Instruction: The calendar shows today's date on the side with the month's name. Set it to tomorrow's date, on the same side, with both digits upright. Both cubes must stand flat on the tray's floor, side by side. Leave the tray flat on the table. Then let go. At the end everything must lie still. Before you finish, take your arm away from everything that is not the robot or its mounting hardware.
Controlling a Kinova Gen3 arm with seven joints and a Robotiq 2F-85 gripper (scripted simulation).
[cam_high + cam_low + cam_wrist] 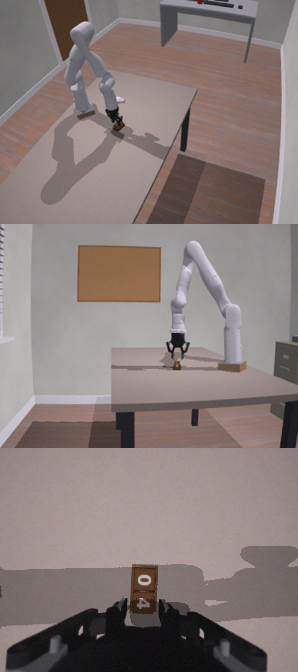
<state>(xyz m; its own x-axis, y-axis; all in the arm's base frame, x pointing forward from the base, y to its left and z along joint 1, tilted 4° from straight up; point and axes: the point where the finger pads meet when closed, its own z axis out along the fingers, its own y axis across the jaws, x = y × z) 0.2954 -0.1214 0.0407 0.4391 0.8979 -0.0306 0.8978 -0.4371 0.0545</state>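
Right now my hand is 40 mm above the digit cube. Also, from my hand: brown number cube (10 mm ahead, 30 mm to the left, 40 mm below); then brown calendar tray (10 mm ahead, 20 mm to the left, 60 mm below).
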